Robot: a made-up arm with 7 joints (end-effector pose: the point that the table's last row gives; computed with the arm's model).
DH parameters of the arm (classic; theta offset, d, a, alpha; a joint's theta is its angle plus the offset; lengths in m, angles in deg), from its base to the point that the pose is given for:
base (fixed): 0 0 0 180
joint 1: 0 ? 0 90
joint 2: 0 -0.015 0 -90
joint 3: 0 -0.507 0 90
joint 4: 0 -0.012 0 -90
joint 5: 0 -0.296 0 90
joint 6: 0 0 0 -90
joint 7: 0 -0.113 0 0
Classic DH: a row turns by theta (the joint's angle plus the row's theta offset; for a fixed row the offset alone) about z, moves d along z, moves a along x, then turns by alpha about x.
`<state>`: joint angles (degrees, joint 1 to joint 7).
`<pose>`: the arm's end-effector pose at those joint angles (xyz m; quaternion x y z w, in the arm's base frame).
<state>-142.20 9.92 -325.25 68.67 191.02 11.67 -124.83</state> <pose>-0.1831 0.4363 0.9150 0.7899 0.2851 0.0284 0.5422</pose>
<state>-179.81 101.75 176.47 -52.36 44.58 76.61 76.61</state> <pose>-0.7090 -0.0844 -0.0521 -0.6830 0.3177 -0.2565 0.6056</pose>
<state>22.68 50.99 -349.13 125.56 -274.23 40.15 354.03</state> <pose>0.3071 -0.2976 0.2548 -0.3301 -0.2436 -0.8305 0.3768</pose>
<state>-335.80 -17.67 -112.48 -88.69 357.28 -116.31 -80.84</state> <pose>-0.1155 -0.2089 0.7266 0.1750 0.1397 -0.9694 0.1008</pose>
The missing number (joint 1, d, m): -0.301
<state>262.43 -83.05 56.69 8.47 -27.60 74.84 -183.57</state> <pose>0.2176 -0.7734 0.5098 0.7471 -0.6135 -0.1847 0.1768</pose>
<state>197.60 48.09 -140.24 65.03 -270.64 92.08 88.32</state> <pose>-0.4431 -0.1224 0.8134 0.2840 0.4062 0.8495 0.1809</pose>
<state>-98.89 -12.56 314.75 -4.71 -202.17 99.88 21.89</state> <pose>0.1740 -0.1926 1.0458 -0.5764 0.0893 0.8122 0.0144</pose>
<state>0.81 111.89 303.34 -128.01 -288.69 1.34 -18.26</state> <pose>0.2948 -0.2968 0.3590 -0.6673 0.6015 0.0754 0.4327</pose>
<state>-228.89 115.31 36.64 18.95 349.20 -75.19 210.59</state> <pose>-0.5420 -0.5550 -0.0474 -0.8478 -0.0902 -0.2182 0.4749</pose>
